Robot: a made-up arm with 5 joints.
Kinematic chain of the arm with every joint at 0, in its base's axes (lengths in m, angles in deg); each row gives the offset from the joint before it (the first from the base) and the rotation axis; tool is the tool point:
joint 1: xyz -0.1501 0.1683 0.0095 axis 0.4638 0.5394 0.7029
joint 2: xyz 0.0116 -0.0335 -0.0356 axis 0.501 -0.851 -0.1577
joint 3: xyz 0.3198 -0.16 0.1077 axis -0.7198 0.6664 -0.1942
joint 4: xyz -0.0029 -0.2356 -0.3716 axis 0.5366 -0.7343 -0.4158
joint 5: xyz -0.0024 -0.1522 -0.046 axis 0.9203 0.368 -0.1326
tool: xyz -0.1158 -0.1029 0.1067
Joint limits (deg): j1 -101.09..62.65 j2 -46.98..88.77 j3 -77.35..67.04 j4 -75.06..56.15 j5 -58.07..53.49
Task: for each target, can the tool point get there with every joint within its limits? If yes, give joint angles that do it. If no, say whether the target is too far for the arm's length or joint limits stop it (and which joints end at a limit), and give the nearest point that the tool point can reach.
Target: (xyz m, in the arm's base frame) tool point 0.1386 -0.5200 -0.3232
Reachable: yes | joints 4.92 -3.26 -4.79 -7.84 41.64
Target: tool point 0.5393 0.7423 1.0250
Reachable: no: too far | nearest point 0.3798 -0.0445 0.7059 | short by 0.864 m
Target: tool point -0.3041 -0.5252 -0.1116
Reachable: yes | joints -8.49 21.22 42.28 45.03 -15.08
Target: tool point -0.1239 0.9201 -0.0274
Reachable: no: joint limits stop it (at a limit: joint 1, joint 3, joint 4, joint 5) | nearest point 0.0911 0.8105 -0.3147 | short by 0.375 m
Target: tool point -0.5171 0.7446 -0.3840
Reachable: no: joint limits stop it (at a limit: joint 1, joint 3, joint 4, joint 5) | nearest point -0.2954 0.6473 -0.5853 | short by 0.315 m
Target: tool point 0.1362 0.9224 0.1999
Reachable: no: joint limits stop it (at a limit: joint 1, joint 3, joint 4, joint 5) | nearest point 0.3076 0.7400 -0.1402 | short by 0.422 m
